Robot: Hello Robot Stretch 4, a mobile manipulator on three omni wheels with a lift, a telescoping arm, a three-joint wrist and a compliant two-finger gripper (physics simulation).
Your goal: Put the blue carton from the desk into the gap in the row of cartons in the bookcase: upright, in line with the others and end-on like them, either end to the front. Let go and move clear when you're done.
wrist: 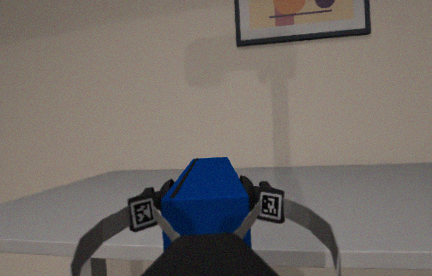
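Note:
The blue carton (212, 182) is upright at the lower middle of the wrist view, with a thin dark stripe along the left of its top face and one end toward the camera. My gripper (207, 192) is shut on it, one dark fingertip pad against each long side. The carton's lower part is hidden behind the dark gripper body. The carton shows in front of the grey desk (350, 200); its underside is out of sight. The bookcase and its row of cartons do not show in this view.
The desk's front edge runs across the lower part of the view, with a dark leg below it at the left. Behind the desk is a beige wall (125, 110) with a dark-framed picture (302, 39) at the upper right. Shadows fall on the wall.

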